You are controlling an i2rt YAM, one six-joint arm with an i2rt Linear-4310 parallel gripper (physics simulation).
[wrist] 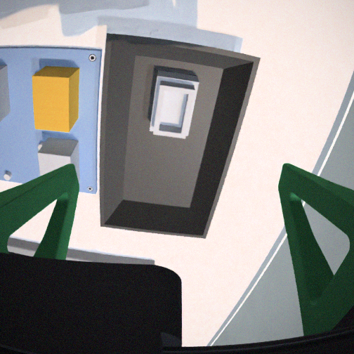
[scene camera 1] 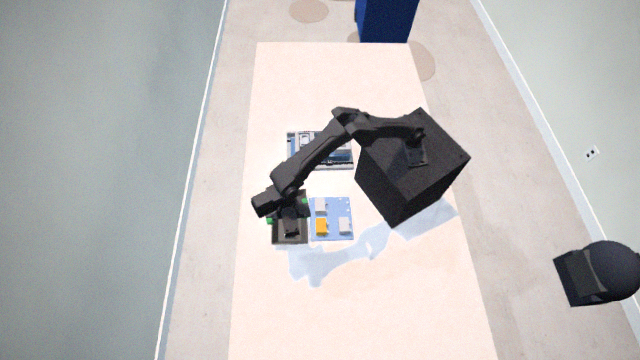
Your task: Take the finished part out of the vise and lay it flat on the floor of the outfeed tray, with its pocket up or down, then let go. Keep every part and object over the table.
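Seen in the pictures: arm's base, origin of the base link: [scene camera 1: 412, 142].
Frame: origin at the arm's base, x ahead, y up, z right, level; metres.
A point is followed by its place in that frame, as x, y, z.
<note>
The finished part [wrist: 172, 107], a small pale grey block with a rectangular pocket, lies flat with its pocket up on the floor of the outfeed tray [scene camera 1: 275, 236] {0.518, -0.261, -0.233} [wrist: 114, 125]. It is near the tray's far end in the wrist view, apart from the walls. In the scene view the arm hides most or all of it. My gripper [scene camera 1: 287, 210] {0.462, -0.090, -0.242} [wrist: 178, 174] is open, its green fingers wide apart above the tray, with nothing between them. The blue and grey vise [scene camera 1: 341, 157] {0.227, -0.238, 0.109} stands behind the tray, partly hidden by the arm.
A blue board [scene camera 1: 334, 233] {0.287, -0.280, -0.226} [wrist: 22, 150] beside the tray carries an orange block [scene camera 1: 321, 226] {0.339, -0.244, -0.208} [wrist: 54, 99] and grey blocks. The black box [scene camera 1: 415, 175] {0.013, -0.019, -0.130} under the arm's base stands to the right. The table's edge runs near the tray's outer side.
</note>
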